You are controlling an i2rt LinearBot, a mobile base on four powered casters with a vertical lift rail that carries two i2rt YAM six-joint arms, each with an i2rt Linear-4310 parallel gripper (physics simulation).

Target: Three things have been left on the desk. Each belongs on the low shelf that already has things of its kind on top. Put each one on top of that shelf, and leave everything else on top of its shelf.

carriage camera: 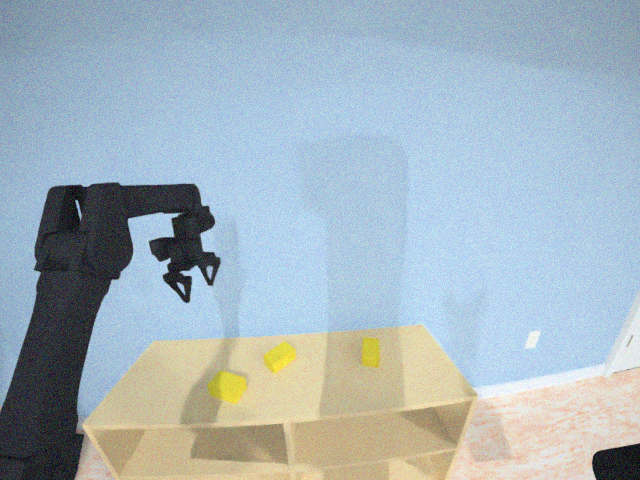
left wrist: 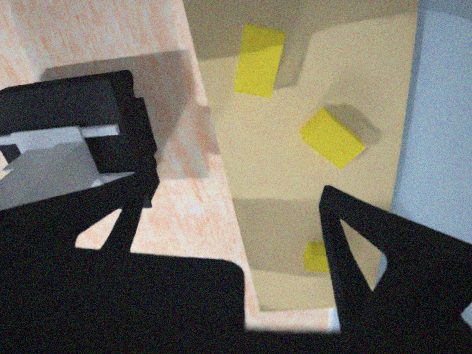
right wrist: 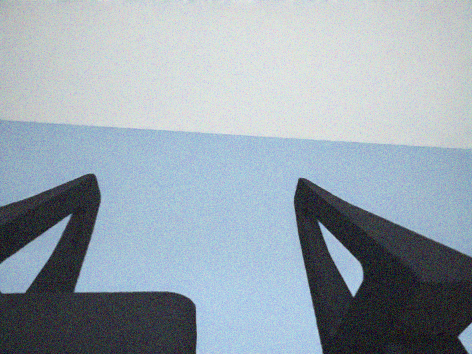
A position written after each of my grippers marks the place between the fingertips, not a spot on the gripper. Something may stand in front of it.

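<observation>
The carriage camera shows my left gripper (carriage camera: 199, 293) and a yellow hexagonal block (carriage camera: 226, 386). The left wrist view shows a yellow hexagonal block (left wrist: 323, 132) and my left gripper (left wrist: 233, 189). The right wrist view shows my right gripper (right wrist: 199, 187).
</observation>
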